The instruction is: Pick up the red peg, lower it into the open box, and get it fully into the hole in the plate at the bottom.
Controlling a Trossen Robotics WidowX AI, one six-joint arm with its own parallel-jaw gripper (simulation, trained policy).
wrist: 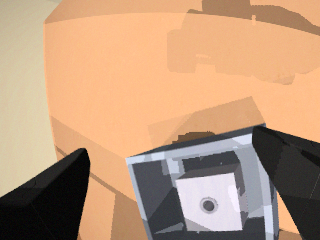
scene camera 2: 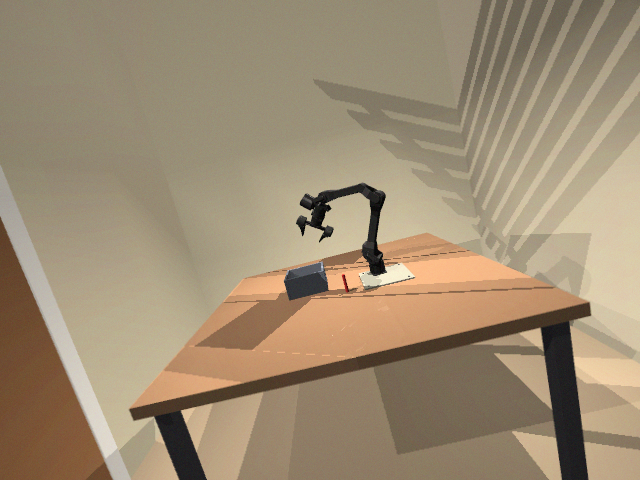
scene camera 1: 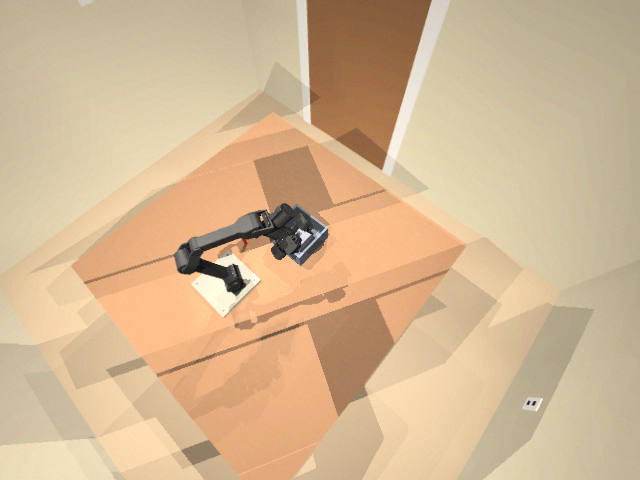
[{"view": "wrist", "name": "gripper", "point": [173, 146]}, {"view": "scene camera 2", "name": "grey box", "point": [308, 280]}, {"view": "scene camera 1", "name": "gripper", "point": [305, 242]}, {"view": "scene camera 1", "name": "grey box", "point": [320, 232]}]
